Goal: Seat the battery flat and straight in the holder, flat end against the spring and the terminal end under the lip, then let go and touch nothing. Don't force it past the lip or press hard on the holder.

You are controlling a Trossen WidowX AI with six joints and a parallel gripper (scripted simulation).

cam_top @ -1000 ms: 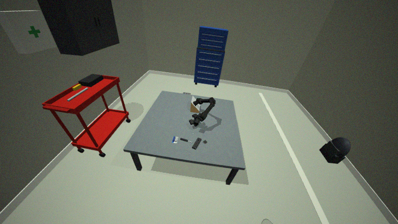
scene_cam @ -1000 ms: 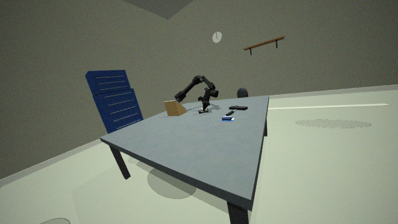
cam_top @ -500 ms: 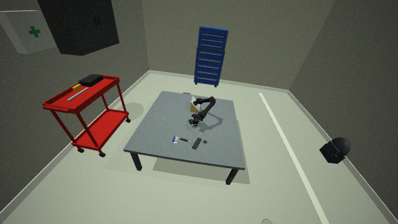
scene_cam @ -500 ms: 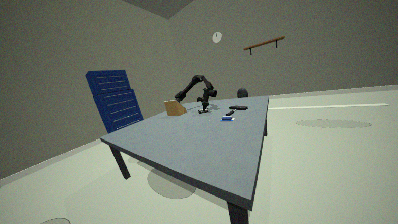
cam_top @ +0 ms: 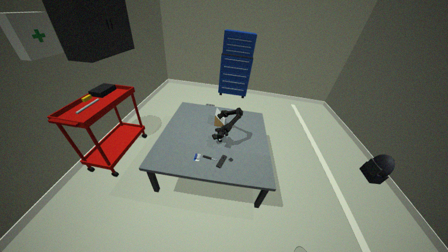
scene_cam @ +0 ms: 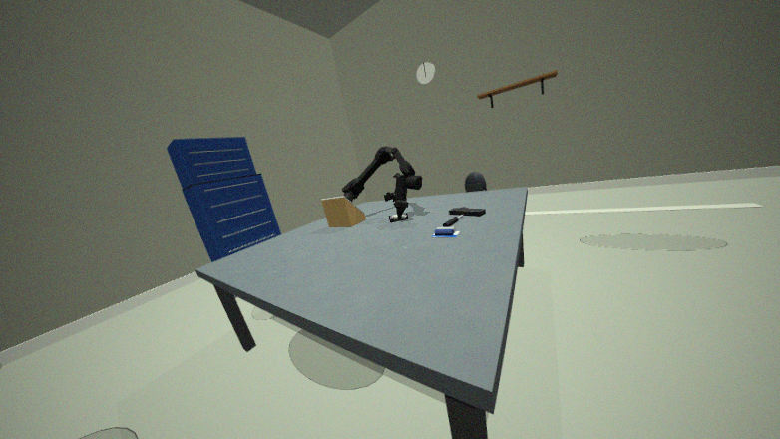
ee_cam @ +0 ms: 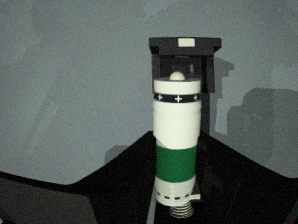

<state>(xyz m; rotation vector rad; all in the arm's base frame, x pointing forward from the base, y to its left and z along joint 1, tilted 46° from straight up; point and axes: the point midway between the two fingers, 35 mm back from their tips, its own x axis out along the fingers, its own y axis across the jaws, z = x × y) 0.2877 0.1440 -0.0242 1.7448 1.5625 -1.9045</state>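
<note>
Right now the battery is 10 mm above my gripper tip. Round my gripper tip: dark screwdriver 310 mm ahead, 10 mm to the right; then dark battery door 260 mm ahead, 200 mm to the left, 10 mm below; then white blister card 330 mm ahead, 150 mm to the right.
</note>
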